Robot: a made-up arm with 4 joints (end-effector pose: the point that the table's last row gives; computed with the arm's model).
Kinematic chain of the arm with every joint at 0, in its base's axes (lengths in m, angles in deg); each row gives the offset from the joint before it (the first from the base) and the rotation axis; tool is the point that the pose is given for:
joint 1: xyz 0 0 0.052 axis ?
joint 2: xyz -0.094 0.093 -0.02 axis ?
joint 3: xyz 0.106 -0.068 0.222 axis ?
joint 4: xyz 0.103 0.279 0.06 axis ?
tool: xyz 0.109 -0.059 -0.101
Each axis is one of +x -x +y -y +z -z.
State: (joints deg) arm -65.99 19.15 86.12 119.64
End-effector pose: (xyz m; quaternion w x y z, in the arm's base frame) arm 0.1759 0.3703 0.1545 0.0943 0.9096 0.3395 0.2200
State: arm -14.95 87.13 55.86 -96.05
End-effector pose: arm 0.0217 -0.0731 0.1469 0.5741 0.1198 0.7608 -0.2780
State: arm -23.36 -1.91 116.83 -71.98
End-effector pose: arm 0.0017 0.1877 0.2098 0.2683 -0.5617 0.7540 -0.2099
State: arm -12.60 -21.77 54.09 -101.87
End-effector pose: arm 0.0149 0.2677 0.1547 0.4650 -0.5304 0.2031 -0.6791
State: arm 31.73 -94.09 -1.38 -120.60
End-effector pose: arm 0.1028 0.2630 -0.0958 0.1572 -0.1813 -0.7098 -0.6623
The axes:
joint 1: -y
joint 2: +x
joint 3: +y
joint 4: +z

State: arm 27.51 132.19 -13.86 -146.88
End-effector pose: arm -0.0028 -0.1732 0.0615 0.2122 0.3959 0.8293 -0.3324
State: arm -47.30 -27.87 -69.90 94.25
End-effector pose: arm 0.1729 0.5442 0.0710 0.4969 -0.2247 -0.0374 0.8373
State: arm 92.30 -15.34 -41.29 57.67
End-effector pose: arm -0.2347 0.4423 0.2404 0.3698 -0.5448 -0.7398 0.1380
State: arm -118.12 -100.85 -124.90 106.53
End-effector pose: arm -0.3506 0.3751 0.2710 0.1463 -0.2108 0.3454 -0.9027
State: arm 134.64 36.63 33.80 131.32
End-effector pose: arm -0.2464 0.2722 -0.1185 0.0356 0.6536 0.3304 -0.6800
